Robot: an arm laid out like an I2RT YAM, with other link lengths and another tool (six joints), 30 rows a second.
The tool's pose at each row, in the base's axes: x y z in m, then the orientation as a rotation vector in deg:
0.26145 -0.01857 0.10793 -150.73 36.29 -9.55
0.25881 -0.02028 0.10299 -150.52 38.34 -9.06
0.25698 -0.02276 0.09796 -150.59 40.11 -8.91
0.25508 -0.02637 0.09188 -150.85 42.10 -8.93
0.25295 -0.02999 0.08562 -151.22 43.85 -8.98
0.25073 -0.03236 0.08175 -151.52 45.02 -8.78
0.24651 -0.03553 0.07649 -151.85 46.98 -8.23
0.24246 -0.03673 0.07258 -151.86 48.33 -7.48
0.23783 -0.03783 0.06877 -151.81 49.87 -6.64
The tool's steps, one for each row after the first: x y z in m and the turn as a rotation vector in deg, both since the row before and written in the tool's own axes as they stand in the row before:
-0.00164 0.00459 0.00325 -0.35 0.04 1.50
-0.00045 0.00491 0.00324 -0.52 0.27 1.19
0.00014 0.00625 0.00381 -0.75 0.47 1.26
0.00005 0.00638 0.00401 -0.80 0.46 1.06
-0.00061 0.00446 0.00230 -0.63 0.16 0.72
-0.00179 0.00660 0.00296 -0.94 0.09 1.27
-0.00263 0.00449 0.00245 -0.52 -0.23 0.97
-0.00308 0.00472 0.00233 -0.54 -0.26 1.12

